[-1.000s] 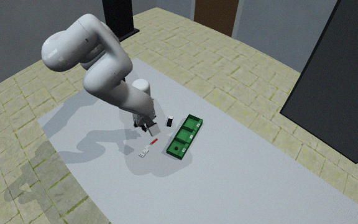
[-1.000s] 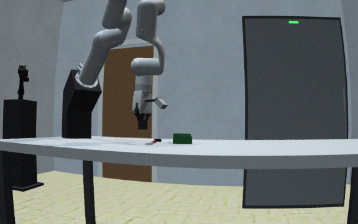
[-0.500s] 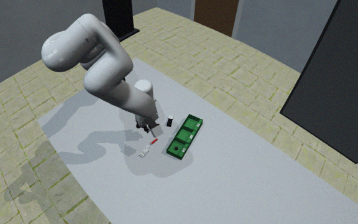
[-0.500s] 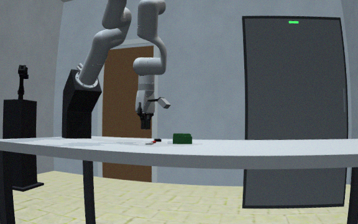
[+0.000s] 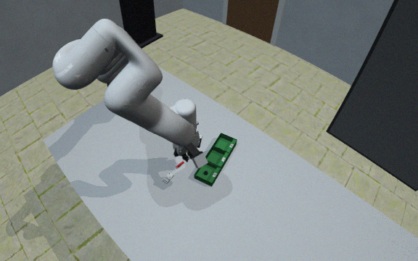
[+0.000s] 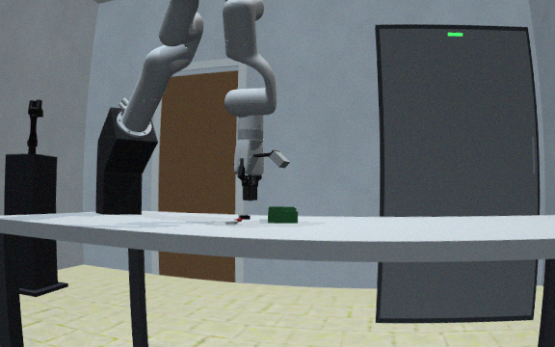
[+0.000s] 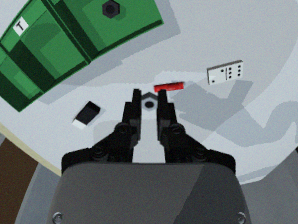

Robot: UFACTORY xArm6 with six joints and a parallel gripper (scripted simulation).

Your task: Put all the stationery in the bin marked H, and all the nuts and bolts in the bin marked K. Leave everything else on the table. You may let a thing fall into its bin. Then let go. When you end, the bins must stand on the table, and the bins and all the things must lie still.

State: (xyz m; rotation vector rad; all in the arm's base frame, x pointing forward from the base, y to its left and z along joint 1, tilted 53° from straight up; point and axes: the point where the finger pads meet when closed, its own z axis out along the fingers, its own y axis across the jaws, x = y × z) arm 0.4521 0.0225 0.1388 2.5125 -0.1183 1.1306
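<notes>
The black nut lies 9 cm ahead of my hand, 1 cm to the left of it and 7 cm below it. From my hand the other things lie so: red stick: 3 cm behind, 2 cm to the right, 8 cm below; then green three-compartment bin: 8 cm ahead, 10 cm to the left, 6 cm below; then white domino: 3 cm behind, 10 cm to the right, 8 cm below.
</notes>
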